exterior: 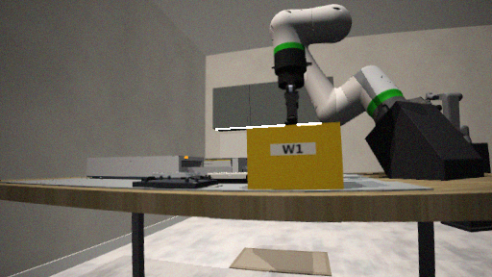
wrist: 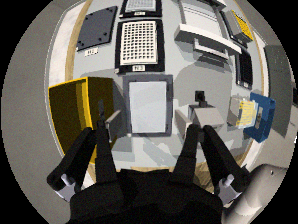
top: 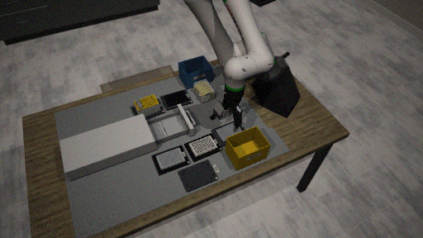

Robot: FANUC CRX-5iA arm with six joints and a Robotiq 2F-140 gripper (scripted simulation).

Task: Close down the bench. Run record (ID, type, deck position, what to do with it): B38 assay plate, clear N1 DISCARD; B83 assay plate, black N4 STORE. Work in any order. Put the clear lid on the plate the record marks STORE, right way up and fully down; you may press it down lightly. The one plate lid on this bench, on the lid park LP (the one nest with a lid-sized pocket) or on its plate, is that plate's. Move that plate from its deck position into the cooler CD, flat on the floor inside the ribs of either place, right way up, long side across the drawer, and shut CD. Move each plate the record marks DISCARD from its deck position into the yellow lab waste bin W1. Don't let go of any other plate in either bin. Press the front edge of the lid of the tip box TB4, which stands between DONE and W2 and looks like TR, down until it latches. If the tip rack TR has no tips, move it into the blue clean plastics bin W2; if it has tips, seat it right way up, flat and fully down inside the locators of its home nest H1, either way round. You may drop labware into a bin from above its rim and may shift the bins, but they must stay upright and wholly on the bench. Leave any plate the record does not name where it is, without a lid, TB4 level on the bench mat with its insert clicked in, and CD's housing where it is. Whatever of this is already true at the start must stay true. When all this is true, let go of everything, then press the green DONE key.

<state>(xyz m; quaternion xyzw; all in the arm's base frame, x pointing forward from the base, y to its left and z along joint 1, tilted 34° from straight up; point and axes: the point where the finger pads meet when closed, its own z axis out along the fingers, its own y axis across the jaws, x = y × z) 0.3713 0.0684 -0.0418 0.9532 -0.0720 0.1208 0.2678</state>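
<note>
Now: hand 90 mm above the clear lid. Also, from my hand: yellow bin W1: 160 mm to the left, 70 mm below, 30 mm ahead; then DONE key block: 130 mm to the right, 70 mm behind, 50 mm below; then pale well plate: 170 mm ahead, 80 mm below, 20 mm to the right.
</note>
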